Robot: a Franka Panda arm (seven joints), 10 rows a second.
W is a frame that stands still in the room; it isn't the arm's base.
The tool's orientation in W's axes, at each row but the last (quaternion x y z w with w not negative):
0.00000 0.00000 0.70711 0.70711
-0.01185 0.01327 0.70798 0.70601
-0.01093 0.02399 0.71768 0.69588
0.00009 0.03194 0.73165 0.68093
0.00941 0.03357 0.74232 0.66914
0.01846 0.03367 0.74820 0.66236
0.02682 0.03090 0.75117 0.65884
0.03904 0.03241 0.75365 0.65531
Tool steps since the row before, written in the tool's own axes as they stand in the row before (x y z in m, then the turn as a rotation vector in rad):
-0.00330 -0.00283 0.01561 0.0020 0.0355 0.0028
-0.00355 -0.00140 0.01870 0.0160 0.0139 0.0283
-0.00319 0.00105 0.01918 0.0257 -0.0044 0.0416
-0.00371 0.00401 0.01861 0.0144 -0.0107 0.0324
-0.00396 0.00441 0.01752 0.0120 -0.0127 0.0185
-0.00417 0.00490 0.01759 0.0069 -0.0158 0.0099
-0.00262 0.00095 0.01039 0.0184 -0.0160 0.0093
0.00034 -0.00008 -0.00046 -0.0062 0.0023 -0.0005
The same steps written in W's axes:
0.00283 -0.00330 0.01561 -0.0355 0.0020 0.0028
0.00145 -0.00288 0.01881 -0.0139 0.0170 0.0277
-0.00061 -0.00226 0.01933 0.0043 0.0279 0.0402
-0.00291 -0.00311 0.01892 0.0110 0.0166 0.0312
-0.00293 -0.00373 0.01788 0.0124 0.0139 0.0173
-0.00307 -0.00427 0.01798 0.0155 0.0090 0.0086
0.00024 -0.00261 0.01043 0.0142 0.0204 0.0080
-0.00001 0.00035 -0.00046 -0.0015 -0.0065 -0.0004

